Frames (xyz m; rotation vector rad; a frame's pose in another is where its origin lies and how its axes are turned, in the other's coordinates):
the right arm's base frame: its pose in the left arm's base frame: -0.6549 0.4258 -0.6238 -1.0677 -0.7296 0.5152
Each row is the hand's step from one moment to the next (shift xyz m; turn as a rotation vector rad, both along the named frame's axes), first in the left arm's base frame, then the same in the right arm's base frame.
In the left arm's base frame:
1: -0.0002 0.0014 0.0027 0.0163 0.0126 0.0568
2: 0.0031 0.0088 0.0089 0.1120 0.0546 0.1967
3: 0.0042 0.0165 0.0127 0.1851 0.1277 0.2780
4: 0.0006 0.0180 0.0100 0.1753 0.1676 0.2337
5: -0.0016 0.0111 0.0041 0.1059 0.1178 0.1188
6: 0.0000 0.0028 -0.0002 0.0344 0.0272 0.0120
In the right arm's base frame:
1: 0.0016 -0.0019 0.0018 0.0356 -0.0474 0.0118
2: 0.0107 -0.0047 0.0055 0.1676 -0.1616 0.0057
3: 0.0178 -0.0051 0.0104 0.2897 -0.2089 0.0181
4: 0.0157 -0.0019 0.0132 0.2984 -0.1519 0.0363
5: 0.0078 0.0008 0.0090 0.1854 -0.0646 0.0253
6: 0.0019 0.0013 0.0016 0.0450 -0.0011 -0.0061

